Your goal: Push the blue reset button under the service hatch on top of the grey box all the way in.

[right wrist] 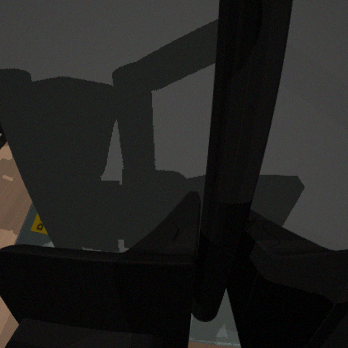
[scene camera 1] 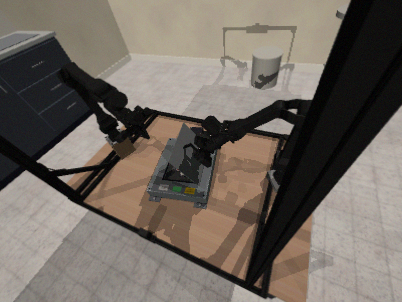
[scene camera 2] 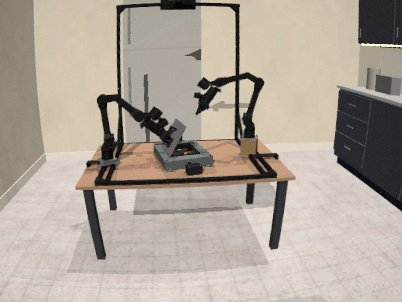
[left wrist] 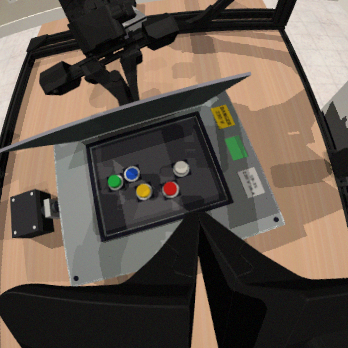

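The grey box [scene camera 1: 159, 175] [scene camera 2: 185, 162] [left wrist: 85, 250] stands on the table. Its service hatch [scene camera 1: 180, 156] [scene camera 2: 177, 131] [left wrist: 165, 109] [right wrist: 75, 40] is tilted up, baring a dark recess. The blue button [left wrist: 131, 173] shows in the recess in the left wrist view, between the green and yellow ones; how deep it sits is unclear. My right gripper [scene camera 2: 172, 142] [left wrist: 136, 113] [right wrist: 202, 199] is shut on the hatch's dark bar handle [right wrist: 240, 100]. My left gripper [scene camera 1: 147, 136] [scene camera 2: 199, 112] [left wrist: 196, 220] is shut and empty, high above the table, away from the button.
Green [left wrist: 114, 181], yellow [left wrist: 143, 191], red [left wrist: 170, 189] and white [left wrist: 181, 168] buttons share the recess. A small black box [scene camera 2: 194, 168] [left wrist: 31, 214] is beside the grey box. A brown block [scene camera 1: 123, 148] [scene camera 2: 248, 146] is near the left arm's base. A black frame edges the table.
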